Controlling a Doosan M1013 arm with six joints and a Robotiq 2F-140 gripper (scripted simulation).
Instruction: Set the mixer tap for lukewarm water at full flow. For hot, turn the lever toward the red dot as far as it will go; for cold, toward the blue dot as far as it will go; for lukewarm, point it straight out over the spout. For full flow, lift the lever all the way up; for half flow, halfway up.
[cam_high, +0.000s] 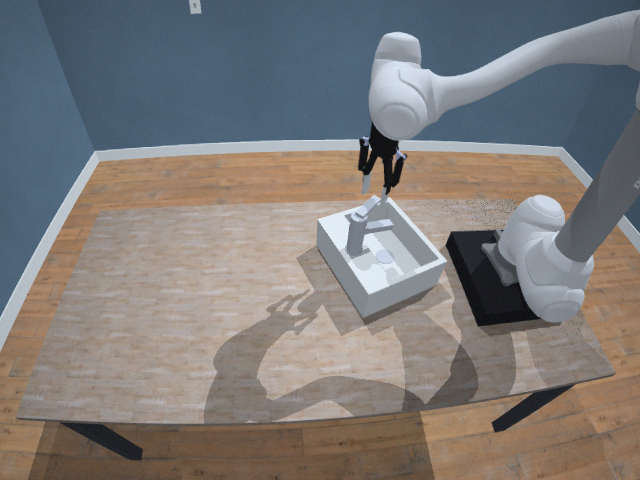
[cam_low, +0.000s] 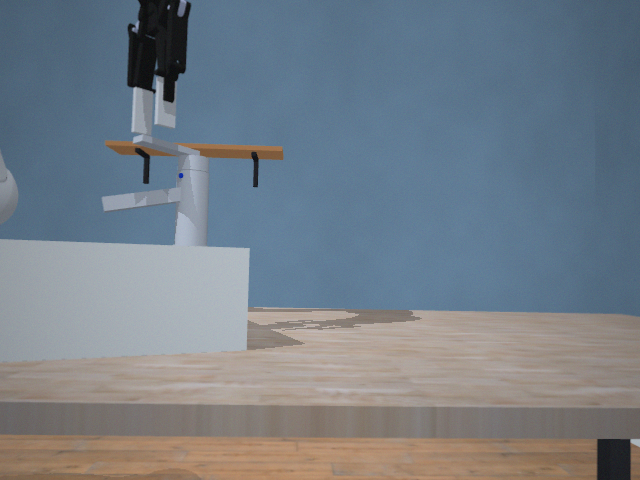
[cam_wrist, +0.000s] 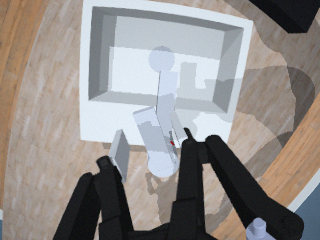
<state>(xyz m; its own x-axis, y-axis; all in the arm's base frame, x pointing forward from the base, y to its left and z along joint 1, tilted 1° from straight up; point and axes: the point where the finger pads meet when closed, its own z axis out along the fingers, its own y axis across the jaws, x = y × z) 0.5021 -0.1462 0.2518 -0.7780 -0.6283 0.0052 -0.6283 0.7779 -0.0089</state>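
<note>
My hand is 5 cm above the lever, 2 cm to the right of it and 2 cm short of it. Round my hand: white basin (29 cm below, 6 cm behind, 1 cm to the left); grey mixer tap (10 cm below, 4 cm ahead, 3 cm to the left).
</note>
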